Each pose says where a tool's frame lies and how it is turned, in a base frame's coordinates. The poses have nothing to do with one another.
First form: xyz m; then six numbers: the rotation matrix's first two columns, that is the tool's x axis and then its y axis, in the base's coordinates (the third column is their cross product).
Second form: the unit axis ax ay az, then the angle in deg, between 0 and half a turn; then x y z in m. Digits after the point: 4 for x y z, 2 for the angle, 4 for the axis.
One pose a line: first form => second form
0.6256 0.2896 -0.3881 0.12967 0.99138 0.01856 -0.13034 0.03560 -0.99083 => -0.5963 -0.5347 0.5988 110.51 0.6256 0.2896 -0.3881
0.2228 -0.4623 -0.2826 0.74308 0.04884 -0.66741 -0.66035 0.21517 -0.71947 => -0.8498 0.3890 0.3556 85.69 0.2228 -0.4623 -0.2826
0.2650 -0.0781 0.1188 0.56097 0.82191 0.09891 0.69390 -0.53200 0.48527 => 0.8783 0.4495 0.1632 156.91 0.2650 -0.0781 0.1188
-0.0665 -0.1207 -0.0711 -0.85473 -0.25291 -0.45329 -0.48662 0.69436 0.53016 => -0.2078 0.9178 0.3383 159.80 -0.0665 -0.1207 -0.0711
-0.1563 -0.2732 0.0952 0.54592 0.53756 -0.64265 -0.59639 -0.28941 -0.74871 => -0.8051 0.0283 0.5925 106.88 -0.1563 -0.2732 0.0952
